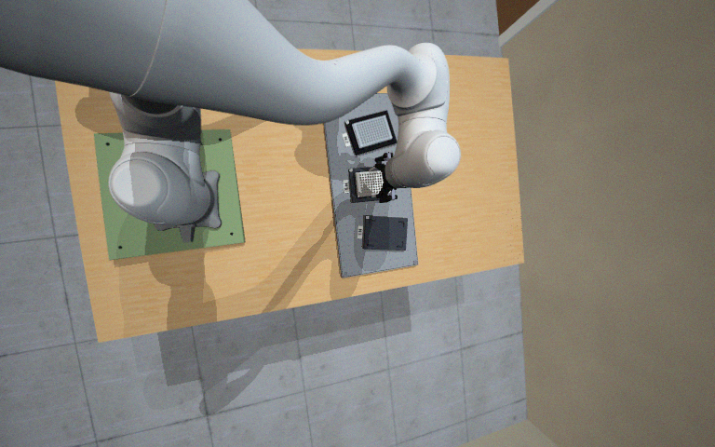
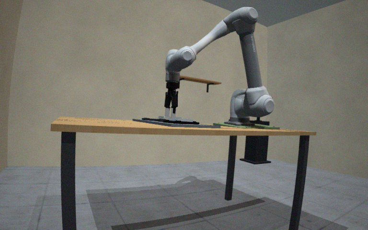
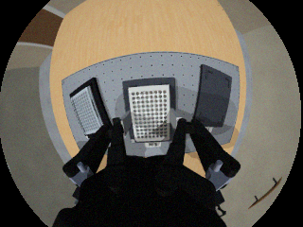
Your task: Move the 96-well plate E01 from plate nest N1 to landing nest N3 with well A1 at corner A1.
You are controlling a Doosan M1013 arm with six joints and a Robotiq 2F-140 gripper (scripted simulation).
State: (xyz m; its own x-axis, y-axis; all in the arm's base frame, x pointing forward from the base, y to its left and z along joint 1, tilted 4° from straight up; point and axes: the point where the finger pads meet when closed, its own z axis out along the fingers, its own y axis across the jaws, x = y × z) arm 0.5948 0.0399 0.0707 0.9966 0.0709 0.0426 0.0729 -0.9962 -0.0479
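My hand is 40 mm above the nest. The rest, counted from my hand: label 50 mm behind, 170 mm to the right, 50 mm below; 96-well plate 20 mm below.
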